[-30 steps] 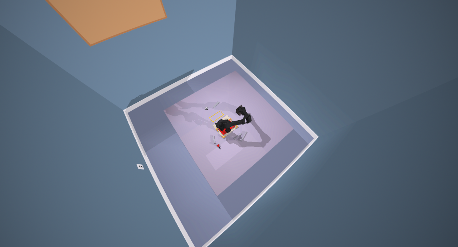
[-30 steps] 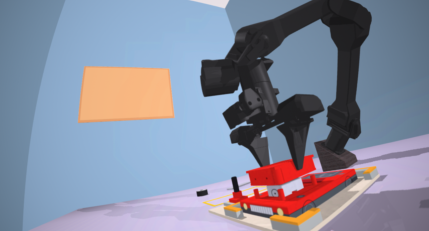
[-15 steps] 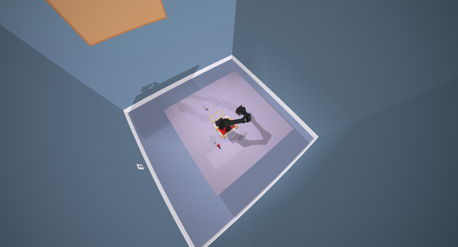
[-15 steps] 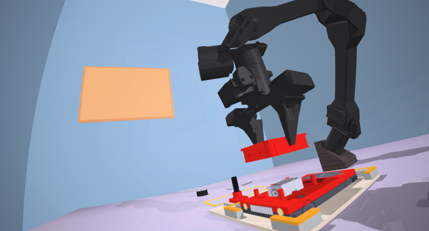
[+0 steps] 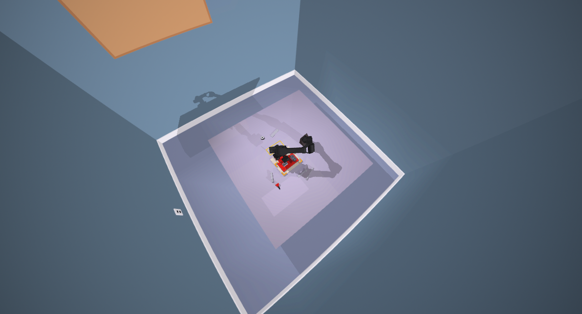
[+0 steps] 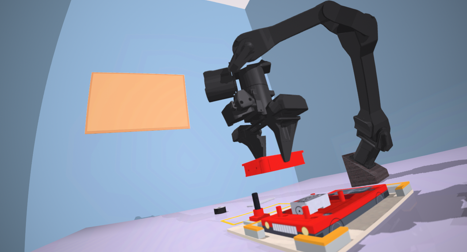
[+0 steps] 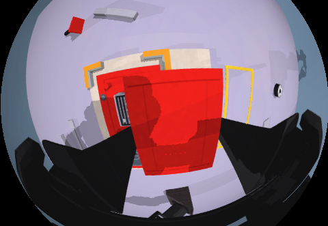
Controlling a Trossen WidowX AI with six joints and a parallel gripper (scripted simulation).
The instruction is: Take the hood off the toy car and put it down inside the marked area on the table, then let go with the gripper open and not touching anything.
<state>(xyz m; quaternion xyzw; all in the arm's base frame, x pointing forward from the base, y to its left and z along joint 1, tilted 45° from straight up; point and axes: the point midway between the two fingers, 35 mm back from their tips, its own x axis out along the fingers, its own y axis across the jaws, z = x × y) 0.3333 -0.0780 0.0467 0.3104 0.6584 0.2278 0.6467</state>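
Now: the grey engine block 80 mm below my gripper tip, 70 mm to the left of it and 10 mm ahead of it. From my gripper tip the other things lie so: thin grey bar 290 mm to the right, 180 mm behind, 100 mm below; hood 10 mm above; black wheel 330 mm to the right, 100 mm below, 30 mm behind.
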